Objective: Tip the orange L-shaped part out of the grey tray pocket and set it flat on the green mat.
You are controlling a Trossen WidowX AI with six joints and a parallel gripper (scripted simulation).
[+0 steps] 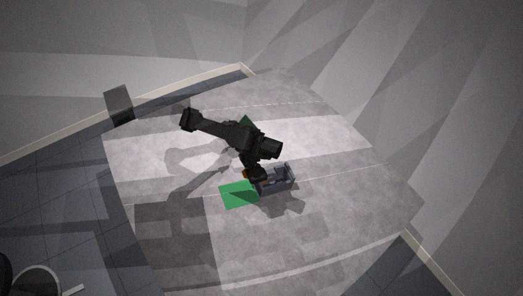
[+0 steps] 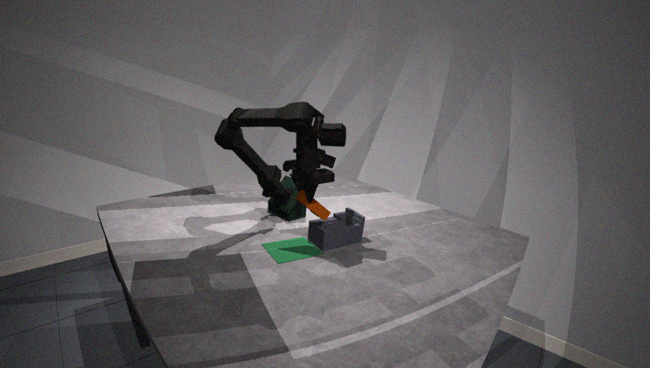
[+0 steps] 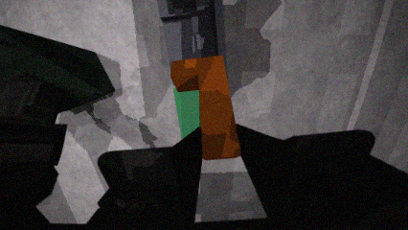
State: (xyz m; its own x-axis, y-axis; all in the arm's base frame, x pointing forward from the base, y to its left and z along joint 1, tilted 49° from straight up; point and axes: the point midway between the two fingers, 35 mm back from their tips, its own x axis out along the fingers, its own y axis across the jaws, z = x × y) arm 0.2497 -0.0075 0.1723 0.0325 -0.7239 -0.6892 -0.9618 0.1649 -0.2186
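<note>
Right now the green mat is 2 cm behind my gripper tip, 3 cm to the right of it and 17 cm below it. Also, from my gripper tip: orange L-shaped part 4 cm to the left, 3 cm below.
</note>
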